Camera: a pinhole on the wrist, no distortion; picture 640 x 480 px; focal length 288.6 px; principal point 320.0 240.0 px. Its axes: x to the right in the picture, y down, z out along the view. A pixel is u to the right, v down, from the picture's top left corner.
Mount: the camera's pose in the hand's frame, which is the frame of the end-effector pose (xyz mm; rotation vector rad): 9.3 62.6 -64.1 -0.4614 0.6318 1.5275
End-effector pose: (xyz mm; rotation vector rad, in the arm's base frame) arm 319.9 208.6 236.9 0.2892 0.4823 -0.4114
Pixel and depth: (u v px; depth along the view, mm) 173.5 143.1 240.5
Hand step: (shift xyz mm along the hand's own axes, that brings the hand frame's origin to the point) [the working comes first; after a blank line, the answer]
In the camera's frame: -122.1 -80.7 240.5

118.9 122.3 188.3
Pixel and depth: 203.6 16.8 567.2
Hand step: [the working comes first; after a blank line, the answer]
In the camera's frame: -228.8 -438.7 567.2

510.8 246.2 466.3
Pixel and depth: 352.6 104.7 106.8
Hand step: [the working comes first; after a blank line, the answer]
In the camera's frame: 12.1 -50.1 106.8

68.0 139.8 4.1
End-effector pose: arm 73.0 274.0 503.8 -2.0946 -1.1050 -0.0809
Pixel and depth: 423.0 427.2 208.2
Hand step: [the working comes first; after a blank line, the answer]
In the camera's frame: 74.3 135.0 208.2

-110.8 254.5 61.9
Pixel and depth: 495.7 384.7 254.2
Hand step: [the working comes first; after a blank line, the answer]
In the camera's frame: 154.8 127.5 254.2

-104.0 345.6 44.8
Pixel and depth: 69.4 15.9 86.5
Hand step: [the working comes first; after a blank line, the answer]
In the camera's frame: -75.1 -67.2 86.5

88.5 59.7 42.4
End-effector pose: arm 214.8 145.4 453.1 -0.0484 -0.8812 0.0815
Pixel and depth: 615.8 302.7 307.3
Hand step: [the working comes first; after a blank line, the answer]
In the camera's frame: 315.0 66.8 307.3

-48.9 502.0 -23.6
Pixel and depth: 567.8 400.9 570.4
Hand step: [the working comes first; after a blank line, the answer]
In the camera's frame: 489.8 318.0 570.4

-285.7 807.4 92.7
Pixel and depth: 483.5 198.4 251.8
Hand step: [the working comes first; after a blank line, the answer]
In the camera's frame: 142.7 -36.3 251.8

59.3 333.1 32.8
